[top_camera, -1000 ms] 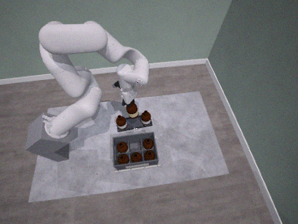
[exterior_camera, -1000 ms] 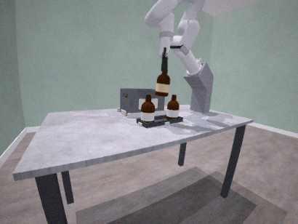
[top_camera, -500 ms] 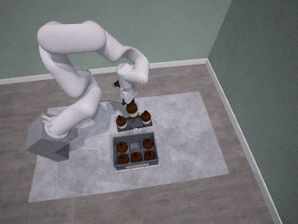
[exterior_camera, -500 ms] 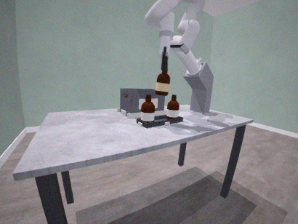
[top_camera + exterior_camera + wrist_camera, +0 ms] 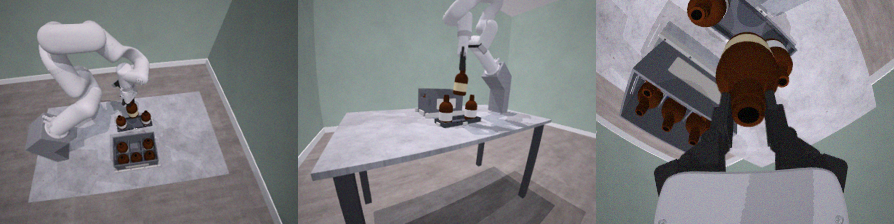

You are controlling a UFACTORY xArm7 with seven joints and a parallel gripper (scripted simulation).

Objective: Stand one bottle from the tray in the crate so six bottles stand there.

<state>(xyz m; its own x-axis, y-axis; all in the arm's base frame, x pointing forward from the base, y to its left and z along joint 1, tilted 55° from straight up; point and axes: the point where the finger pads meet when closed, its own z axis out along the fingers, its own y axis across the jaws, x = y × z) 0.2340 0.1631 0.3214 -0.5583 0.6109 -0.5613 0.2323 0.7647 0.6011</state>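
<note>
My gripper is now 80 mm above the glass bottle. Round my hand: grey crate: 80 mm ahead, 240 mm to the right, 230 mm below; then dark tray: 300 mm below.
</note>
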